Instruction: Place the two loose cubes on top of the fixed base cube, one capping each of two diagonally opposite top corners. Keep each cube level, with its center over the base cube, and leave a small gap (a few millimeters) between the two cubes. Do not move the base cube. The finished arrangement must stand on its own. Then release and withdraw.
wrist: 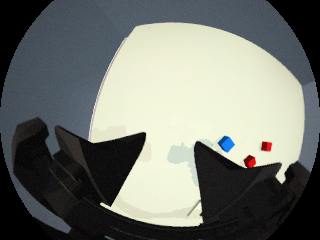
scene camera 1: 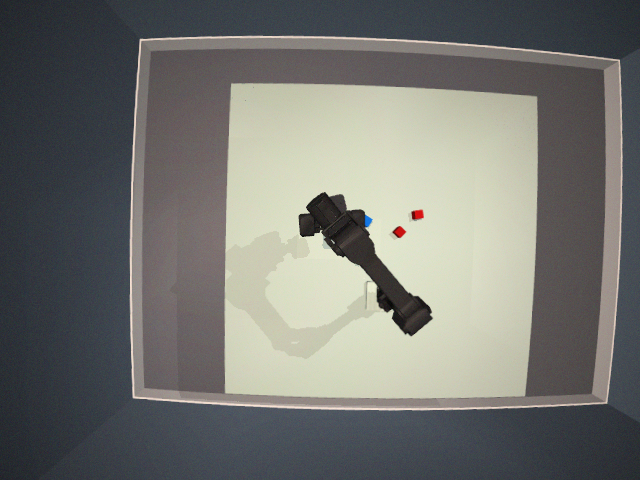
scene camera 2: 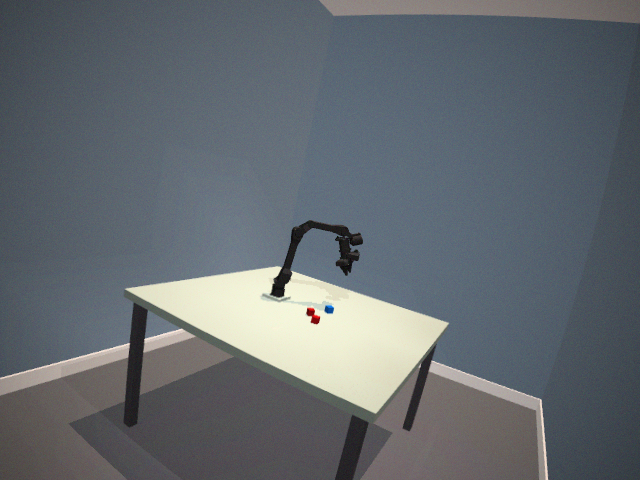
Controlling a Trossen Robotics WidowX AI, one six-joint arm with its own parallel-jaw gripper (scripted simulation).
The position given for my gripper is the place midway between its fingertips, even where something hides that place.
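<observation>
My gripper [scene camera 1: 326, 216], which you can also find in the wrist view [wrist: 170, 141], is open and it's holding nothing.
</observation>
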